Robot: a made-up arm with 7 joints. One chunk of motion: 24 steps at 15 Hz.
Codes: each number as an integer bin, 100 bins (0 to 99) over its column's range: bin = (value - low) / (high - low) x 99, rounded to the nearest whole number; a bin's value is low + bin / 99 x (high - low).
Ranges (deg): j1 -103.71..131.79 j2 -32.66..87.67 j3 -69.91..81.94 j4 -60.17..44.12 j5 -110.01..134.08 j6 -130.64..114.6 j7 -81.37..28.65
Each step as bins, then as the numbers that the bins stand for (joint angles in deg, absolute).
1 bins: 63 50 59 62 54 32 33
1 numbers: 46.15 28.11 20.59 5.14 23.13 -51.37 -44.70
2 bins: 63 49 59 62 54 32 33
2 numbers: 46.15 26.90 20.59 5.14 23.13 -51.37 -44.70
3 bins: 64 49 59 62 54 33 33
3 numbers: 48.53 26.90 20.59 5.14 23.13 -48.89 -44.70
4 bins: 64 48 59 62 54 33 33
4 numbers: 48.53 25.68 20.59 5.14 23.13 -48.89 -44.70
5 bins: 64 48 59 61 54 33 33
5 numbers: 48.53 25.68 20.59 4.09 23.13 -48.89 -44.70
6 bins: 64 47 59 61 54 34 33
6 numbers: 48.53 24.47 20.59 4.09 23.13 -46.42 -44.70
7 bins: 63 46 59 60 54 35 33
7 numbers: 46.15 23.25 20.59 3.04 23.13 -43.94 -44.70
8 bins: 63 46 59 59 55 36 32
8 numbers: 46.15 23.25 20.59 1.98 25.60 -41.46 -45.81
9 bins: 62 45 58 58 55 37 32
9 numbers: 43.77 22.04 19.05 0.93 25.60 -38.98 -45.81
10 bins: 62 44 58 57 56 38 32
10 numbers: 43.77 20.82 19.05 -0.12 28.06 -36.51 -45.81
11 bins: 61 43 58 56 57 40 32
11 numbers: 41.40 19.60 19.05 -1.18 30.53 -31.55 -45.81
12 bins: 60 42 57 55 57 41 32
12 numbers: 39.02 18.39 17.52 -2.23 30.53 -29.08 -45.81
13 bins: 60 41 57 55 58 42 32
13 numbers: 39.02 17.17 17.52 -2.23 32.99 -26.60 -45.81
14 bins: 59 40 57 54 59 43 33
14 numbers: 36.64 15.96 17.52 -3.28 35.46 -24.12 -44.70
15 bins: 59 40 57 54 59 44 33
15 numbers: 36.64 15.96 17.52 -3.28 35.46 -21.64 -44.70
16 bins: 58 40 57 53 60 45 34
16 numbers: 34.26 15.96 17.52 -4.34 37.92 -19.17 -43.59
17 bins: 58 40 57 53 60 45 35
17 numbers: 34.26 15.96 17.52 -4.34 37.92 -19.17 -42.47
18 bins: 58 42 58 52 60 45 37
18 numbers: 34.26 18.39 19.05 -5.39 37.92 -19.17 -40.25
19 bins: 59 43 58 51 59 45 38
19 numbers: 36.64 19.60 19.05 -6.44 35.46 -19.17 -39.14
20 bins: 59 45 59 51 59 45 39
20 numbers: 36.64 22.04 20.59 -6.44 35.46 -19.17 -38.03
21 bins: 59 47 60 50 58 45 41
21 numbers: 36.64 24.47 22.12 -7.50 32.99 -19.17 -35.81
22 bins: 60 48 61 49 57 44 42
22 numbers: 39.02 25.68 23.65 -8.55 30.53 -21.64 -34.69
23 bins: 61 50 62 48 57 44 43
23 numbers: 41.40 28.11 25.19 -9.61 30.53 -21.64 -33.58
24 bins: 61 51 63 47 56 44 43
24 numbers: 41.40 29.33 26.72 -10.66 28.06 -21.64 -33.58
